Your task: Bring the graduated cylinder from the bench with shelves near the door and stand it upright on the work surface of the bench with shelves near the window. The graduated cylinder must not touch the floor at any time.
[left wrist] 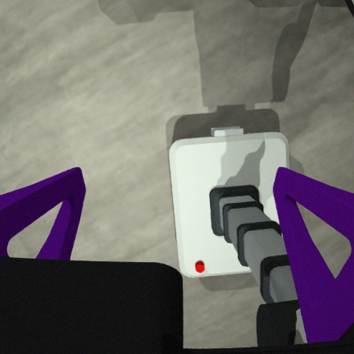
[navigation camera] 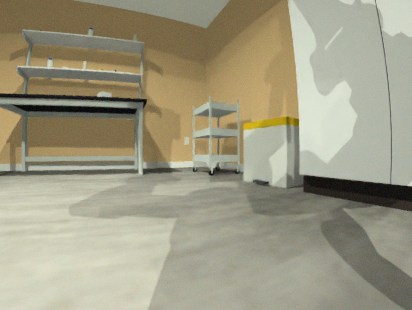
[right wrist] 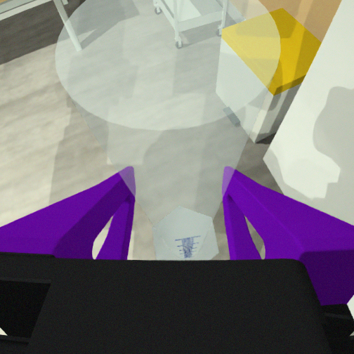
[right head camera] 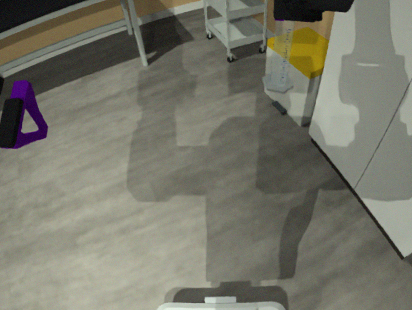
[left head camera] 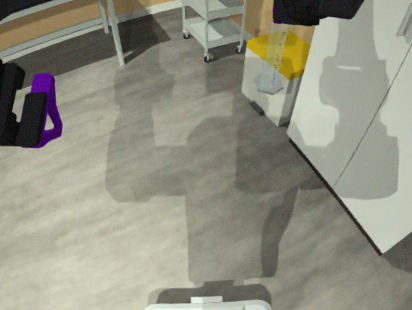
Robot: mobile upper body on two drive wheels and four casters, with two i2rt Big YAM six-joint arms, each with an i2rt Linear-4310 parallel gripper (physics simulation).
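Places are measured from the left arm's base along level axes (x ahead, y left, z up), in metres.
Pixels of known places: left gripper, fingertip midpoint: (right head camera: pixel 16 132) (left head camera: pixel 25 130); right gripper, fingertip midpoint: (right head camera: pixel 286 9) (left head camera: pixel 282 12).
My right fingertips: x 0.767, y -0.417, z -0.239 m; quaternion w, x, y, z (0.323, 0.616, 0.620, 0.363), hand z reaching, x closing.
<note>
Behind a point stands the place of what it marks.
The graduated cylinder (left head camera: pixel 276 57) {x 0.748, y -0.415, z -0.361 m} (right head camera: pixel 281 62) {x 0.749, y -0.412, z -0.384 m} (right wrist: pixel 165 100) is clear, with blue marks and a six-sided foot. It hangs about upright above the floor, in front of the white bin in both head views. My right gripper (right wrist: pixel 178 177) is shut on it near its upper part; in the head views its black body shows at the top right. My left gripper (left wrist: pixel 178 177) is open and empty at the left. A bench with shelves (navigation camera: pixel 82 71) {x 2.343, y 1.213, z -0.210 m} stands at the left in the navigation view, with a black work surface; I cannot tell which of the two benches it is.
A white three-tier cart (left head camera: pixel 225 42) {x 2.263, y -0.465, z -1.259 m} (navigation camera: pixel 210 134) {x 2.183, y -0.307, z -1.012 m} stands right of that bench. The white bin with a yellow lid (left head camera: pixel 298 52) {x 1.685, y -0.861, z -0.960 m} (right head camera: pixel 312 50) {x 1.685, y -0.815, z -0.960 m} (right wrist: pixel 300 55) (navigation camera: pixel 293 121) {x 1.496, y -0.819, z -0.983 m} is beside it. A large white cabinet (left head camera: pixel 350 125) {x 0.977, y -0.914, z -0.873 m} (right head camera: pixel 370 125) {x 0.975, y -0.915, z -0.876 m} (navigation camera: pixel 345 100) {x 1.065, y -0.873, z -0.949 m} stands close at the right.
</note>
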